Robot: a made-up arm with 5 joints. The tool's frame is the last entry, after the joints. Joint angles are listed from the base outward. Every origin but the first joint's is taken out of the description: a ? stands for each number. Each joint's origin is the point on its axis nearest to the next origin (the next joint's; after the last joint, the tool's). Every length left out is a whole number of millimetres.
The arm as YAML. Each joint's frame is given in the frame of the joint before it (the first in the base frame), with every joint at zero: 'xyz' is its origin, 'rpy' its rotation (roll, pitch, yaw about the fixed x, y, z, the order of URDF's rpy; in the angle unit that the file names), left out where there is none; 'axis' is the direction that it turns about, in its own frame. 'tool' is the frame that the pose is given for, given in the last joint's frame.
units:
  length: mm
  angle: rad
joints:
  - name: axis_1
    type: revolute
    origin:
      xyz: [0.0, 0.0, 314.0]
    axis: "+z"
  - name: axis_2
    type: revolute
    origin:
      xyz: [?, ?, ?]
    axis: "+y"
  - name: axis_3
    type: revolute
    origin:
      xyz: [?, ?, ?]
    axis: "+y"
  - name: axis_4
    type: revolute
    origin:
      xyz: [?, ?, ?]
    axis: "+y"
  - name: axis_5
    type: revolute
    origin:
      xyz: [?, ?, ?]
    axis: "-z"
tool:
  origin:
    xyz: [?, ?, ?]
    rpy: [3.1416, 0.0, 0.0]
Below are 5 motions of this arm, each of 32 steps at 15 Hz.
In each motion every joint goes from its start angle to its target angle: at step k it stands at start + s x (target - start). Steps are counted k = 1, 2, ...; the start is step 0. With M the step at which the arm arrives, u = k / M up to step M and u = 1 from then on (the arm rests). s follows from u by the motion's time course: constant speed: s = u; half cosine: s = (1 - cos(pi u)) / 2; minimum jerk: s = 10 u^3 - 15 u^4 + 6 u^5.
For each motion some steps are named. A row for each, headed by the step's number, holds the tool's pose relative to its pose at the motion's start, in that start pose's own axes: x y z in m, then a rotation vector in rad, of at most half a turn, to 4 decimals.
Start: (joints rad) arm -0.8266 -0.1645 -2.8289 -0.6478 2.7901
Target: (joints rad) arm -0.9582 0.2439 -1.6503 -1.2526 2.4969
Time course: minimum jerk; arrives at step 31
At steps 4, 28, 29, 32:
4: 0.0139 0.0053 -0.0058 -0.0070 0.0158 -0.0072
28: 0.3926 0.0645 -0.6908 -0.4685 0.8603 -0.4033
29: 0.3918 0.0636 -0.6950 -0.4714 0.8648 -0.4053
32: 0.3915 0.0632 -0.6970 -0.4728 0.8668 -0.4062

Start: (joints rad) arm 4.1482 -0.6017 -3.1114 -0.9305 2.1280
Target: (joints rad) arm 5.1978 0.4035 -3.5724 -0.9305 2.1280
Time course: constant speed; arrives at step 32
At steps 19, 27, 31, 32:
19: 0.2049 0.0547 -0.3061 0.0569 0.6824 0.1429
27: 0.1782 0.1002 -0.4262 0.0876 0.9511 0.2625
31: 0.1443 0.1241 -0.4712 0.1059 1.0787 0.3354
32: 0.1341 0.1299 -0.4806 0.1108 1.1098 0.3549

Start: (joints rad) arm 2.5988 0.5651 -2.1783 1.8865 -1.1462
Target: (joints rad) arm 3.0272 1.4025 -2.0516 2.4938 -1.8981
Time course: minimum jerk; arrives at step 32
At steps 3, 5, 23, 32:
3: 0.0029 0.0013 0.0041 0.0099 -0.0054 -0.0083
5: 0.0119 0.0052 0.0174 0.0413 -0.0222 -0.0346
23: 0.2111 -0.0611 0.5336 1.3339 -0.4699 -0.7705
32: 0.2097 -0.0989 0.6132 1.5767 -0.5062 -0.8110

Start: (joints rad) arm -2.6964 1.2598 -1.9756 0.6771 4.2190
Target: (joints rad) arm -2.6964 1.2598 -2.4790 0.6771 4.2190
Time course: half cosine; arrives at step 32
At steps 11, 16, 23, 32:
11: -0.0210 0.0390 -0.0597 -0.1172 -0.0630 0.0000
16: -0.0364 0.0677 -0.1176 -0.2217 -0.1192 0.0000
23: -0.0518 0.0964 -0.2007 -0.3623 -0.1948 0.0000
32: -0.0578 0.1075 -0.2506 -0.4434 -0.2384 0.0000

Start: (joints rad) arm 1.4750 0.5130 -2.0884 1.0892 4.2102
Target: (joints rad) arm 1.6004 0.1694 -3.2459 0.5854 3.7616
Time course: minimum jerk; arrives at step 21
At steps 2, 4, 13, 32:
2: -0.0004 0.0021 -0.0066 -0.0133 -0.0068 -0.0042
4: -0.0021 0.0132 -0.0455 -0.0904 -0.0473 -0.0283
13: 0.0934 -0.1163 -0.6353 -1.1909 -0.8129 -0.2986
32: 0.1802 -0.3238 -0.7921 -1.6051 -1.2263 -0.2981

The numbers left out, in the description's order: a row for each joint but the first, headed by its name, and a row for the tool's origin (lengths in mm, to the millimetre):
axis_2: 0.0 0.0 0.0
axis_3: 50.0 0.0 263.0
axis_4: 106.0 0.0 -467.0
axis_5: 51.0 0.0 -65.0
tool: 0.0 0.0 0.0

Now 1 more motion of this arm.
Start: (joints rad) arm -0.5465 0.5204 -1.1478 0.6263 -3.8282
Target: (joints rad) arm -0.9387 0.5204 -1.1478 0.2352 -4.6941
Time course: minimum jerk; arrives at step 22
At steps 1, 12, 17, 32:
1: 0.0001 -0.0002 0.0000 0.0002 -0.0003 -0.0004
12: 0.0880 -0.1038 -0.0133 0.1997 -0.1131 -0.2758
17: 0.1501 -0.1527 -0.0221 0.3456 -0.1088 -0.4307
32: 0.1663 -0.1633 -0.0244 0.3822 -0.0992 -0.4677

